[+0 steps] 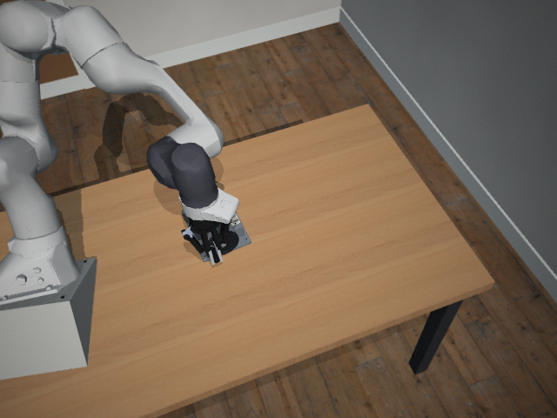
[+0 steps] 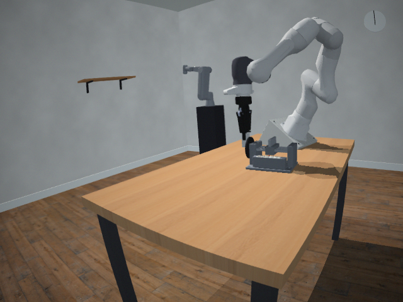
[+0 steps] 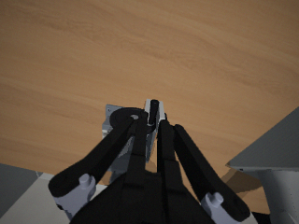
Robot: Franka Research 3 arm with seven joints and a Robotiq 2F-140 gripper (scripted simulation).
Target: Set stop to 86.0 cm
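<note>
Right now the black handwheel is 20 mm to the left of my hand, 20 mm below it and 10 mm ahead of it. Round my hand: sliding stop block (140 mm to the left, 50 mm ahead, 10 mm below).
</note>
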